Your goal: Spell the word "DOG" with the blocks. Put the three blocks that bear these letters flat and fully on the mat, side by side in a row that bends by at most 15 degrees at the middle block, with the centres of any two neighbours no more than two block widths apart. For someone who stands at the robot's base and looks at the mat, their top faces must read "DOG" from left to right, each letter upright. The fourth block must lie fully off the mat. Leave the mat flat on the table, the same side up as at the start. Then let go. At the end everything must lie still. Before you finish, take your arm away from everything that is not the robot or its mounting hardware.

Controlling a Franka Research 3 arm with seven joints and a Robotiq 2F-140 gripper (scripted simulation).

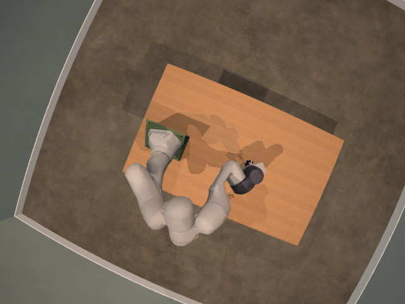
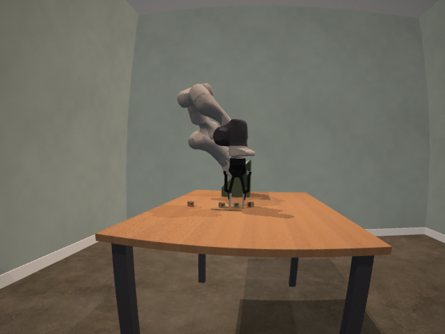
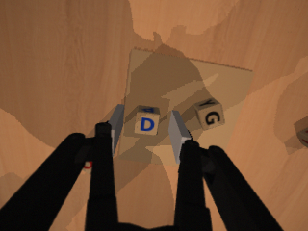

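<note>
The mat lies 4 cm to the right of my hand and 4 cm below it. Also, from my hand: G block: 1 cm ahead, 7 cm to the right, 2 cm below.
</note>
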